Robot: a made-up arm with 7 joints. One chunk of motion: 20 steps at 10 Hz.
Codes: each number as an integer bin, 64 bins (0 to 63) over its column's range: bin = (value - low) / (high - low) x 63, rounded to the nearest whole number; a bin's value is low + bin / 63 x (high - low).
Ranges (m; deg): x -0.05..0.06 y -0.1..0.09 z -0.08..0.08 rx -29..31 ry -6..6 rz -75..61
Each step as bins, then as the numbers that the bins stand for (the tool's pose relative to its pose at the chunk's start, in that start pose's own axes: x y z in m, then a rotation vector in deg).
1 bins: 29 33 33 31 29 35
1 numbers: 0.0006 -0.0005 0.0038 0.52 -0.48 0.56
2 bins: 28 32 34 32 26 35
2 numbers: -0.0011 -0.0035 0.0063 1.48 -1.05 0.56
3 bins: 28 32 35 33 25 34
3 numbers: -0.0011 -0.0035 0.0089 2.43 -1.24 -1.60
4 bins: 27 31 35 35 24 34
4 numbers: -0.0029 -0.0065 0.0089 4.33 -1.43 -1.60
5 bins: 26 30 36 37 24 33
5 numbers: -0.0046 -0.0095 0.0114 6.24 -1.43 -3.76
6 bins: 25 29 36 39 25 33
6 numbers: -0.0063 -0.0125 0.0114 8.14 -1.24 -3.76
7 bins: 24 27 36 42 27 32
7 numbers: -0.0081 -0.0186 0.0114 11.00 -0.86 -5.92
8 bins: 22 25 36 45 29 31
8 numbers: -0.0116 -0.0246 0.0114 13.86 -0.48 -8.08
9 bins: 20 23 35 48 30 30
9 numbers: -0.0151 -0.0306 0.0089 16.71 -0.29 -10.24
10 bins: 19 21 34 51 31 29
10 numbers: -0.0168 -0.0367 0.0063 19.57 -0.10 -12.40
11 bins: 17 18 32 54 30 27
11 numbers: -0.0203 -0.0457 0.0013 22.43 -0.29 -16.71
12 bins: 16 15 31 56 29 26
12 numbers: -0.0221 -0.0548 -0.0013 24.33 -0.48 -18.87
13 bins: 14 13 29 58 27 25
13 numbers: -0.0256 -0.0608 -0.0063 26.24 -0.86 -21.03
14 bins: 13 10 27 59 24 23
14 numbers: -0.0273 -0.0698 -0.0114 27.19 -1.43 -25.35
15 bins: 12 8 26 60 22 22
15 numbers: -0.0290 -0.0759 -0.0140 28.14 -1.81 -27.51
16 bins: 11 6 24 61 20 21
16 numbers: -0.0308 -0.0819 -0.0190 29.10 -2.19 -29.67
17 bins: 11 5 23 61 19 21
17 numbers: -0.0308 -0.0849 -0.0216 29.10 -2.38 -29.67
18 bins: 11 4 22 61 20 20
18 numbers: -0.0308 -0.0879 -0.0241 29.10 -2.19 -31.83
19 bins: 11 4 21 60 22 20
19 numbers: -0.0308 -0.0879 -0.0267 28.14 -1.81 -31.83
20 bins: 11 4 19 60 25 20
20 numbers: -0.0308 -0.0879 -0.0317 28.14 -1.24 -31.83
